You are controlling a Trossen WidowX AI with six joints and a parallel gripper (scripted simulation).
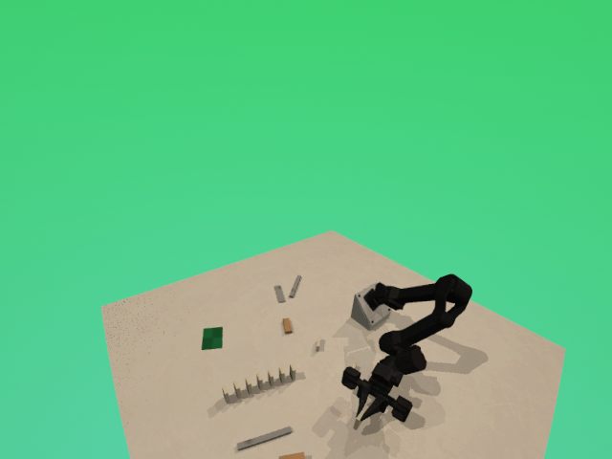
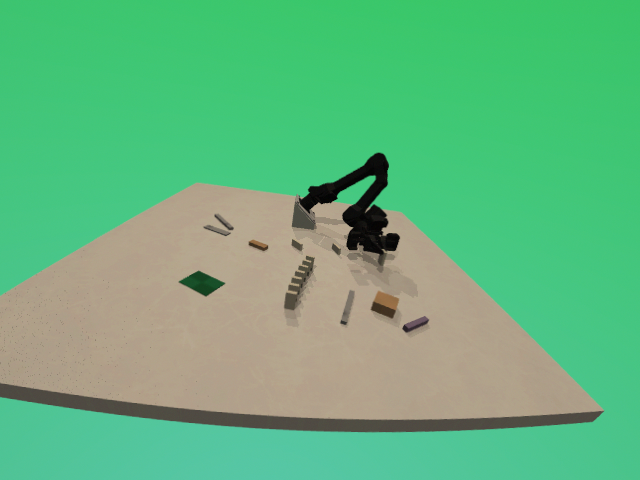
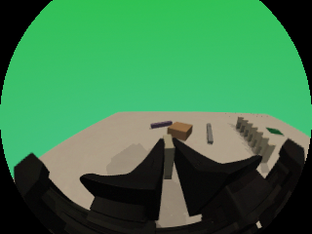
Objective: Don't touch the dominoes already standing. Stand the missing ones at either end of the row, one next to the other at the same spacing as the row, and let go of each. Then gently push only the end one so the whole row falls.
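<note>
My gripper tip is 170 mm short of the brown box, 70 mm above it and 50 mm to the left of it. Also, from my gripper tip: long grey bar: 160 mm ahead, 150 mm to the right, 80 mm below; purple bar: 230 mm ahead, 80 mm below, 10 mm to the left; green patch: 530 mm to the right, 80 mm below, 80 mm ahead.
</note>
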